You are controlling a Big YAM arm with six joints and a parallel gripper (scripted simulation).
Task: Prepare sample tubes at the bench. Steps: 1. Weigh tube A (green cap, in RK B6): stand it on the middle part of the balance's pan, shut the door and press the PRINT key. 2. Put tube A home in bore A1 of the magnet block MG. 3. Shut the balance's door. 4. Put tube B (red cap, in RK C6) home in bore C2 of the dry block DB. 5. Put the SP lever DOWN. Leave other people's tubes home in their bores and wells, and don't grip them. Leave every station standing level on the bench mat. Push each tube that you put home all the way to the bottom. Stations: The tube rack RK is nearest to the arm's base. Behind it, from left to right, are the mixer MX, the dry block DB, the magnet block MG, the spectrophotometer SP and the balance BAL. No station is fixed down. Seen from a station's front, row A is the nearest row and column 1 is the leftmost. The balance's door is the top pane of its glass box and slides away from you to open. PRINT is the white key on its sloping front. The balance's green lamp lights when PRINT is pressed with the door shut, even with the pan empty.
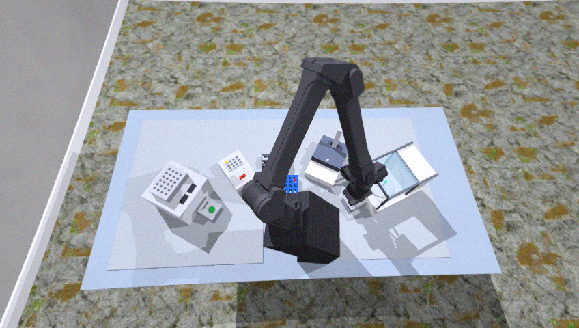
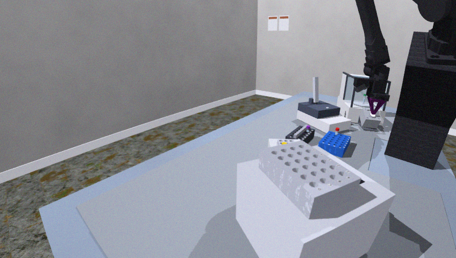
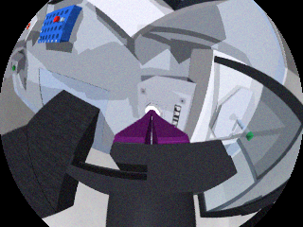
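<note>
The white print key is 1 cm below my hand. The rest, counted from my hand: balance door 5 cm ahead, 11 cm to the right, 13 cm above; then SP lever 26 cm ahead, 4 cm to the left, 6 cm above; then round pan 6 cm ahead, 14 cm to the right.
</note>
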